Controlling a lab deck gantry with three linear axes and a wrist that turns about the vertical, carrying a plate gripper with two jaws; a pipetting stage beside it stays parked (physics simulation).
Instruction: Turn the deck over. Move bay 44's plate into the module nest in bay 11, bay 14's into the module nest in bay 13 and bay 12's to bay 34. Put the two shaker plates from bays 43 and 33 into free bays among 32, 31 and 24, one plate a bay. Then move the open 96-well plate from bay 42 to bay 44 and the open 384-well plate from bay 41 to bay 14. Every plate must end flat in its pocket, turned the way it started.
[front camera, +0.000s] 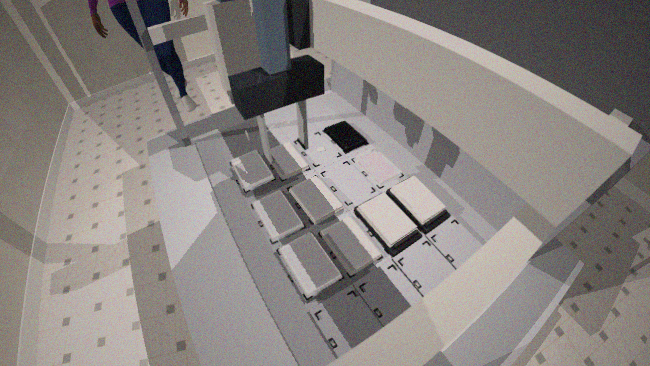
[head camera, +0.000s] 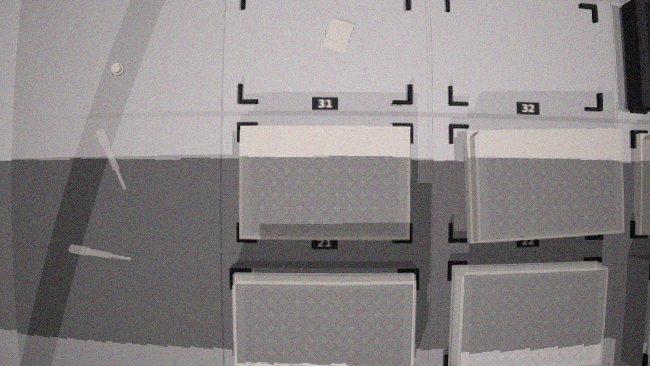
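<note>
My plate gripper hangs over the bay 21 area with its two jaws apart, open and with no plate lifted between them. The bay 21 plate lies in its corner marks below. Plates stand in bay 11, bay 12 and bay 13. Pale shaker plates sit on dark bases in bay 33 and bay 43. The black 384-well plate is in bay 41, the pinkish 96-well plate in bay 42.
The bay 22 plate looks slightly turned. Another plate is in bay 23. A small pale scrap lies in bay 31. Loose pale tips lie left of the bays. A high pale beam borders the deck.
</note>
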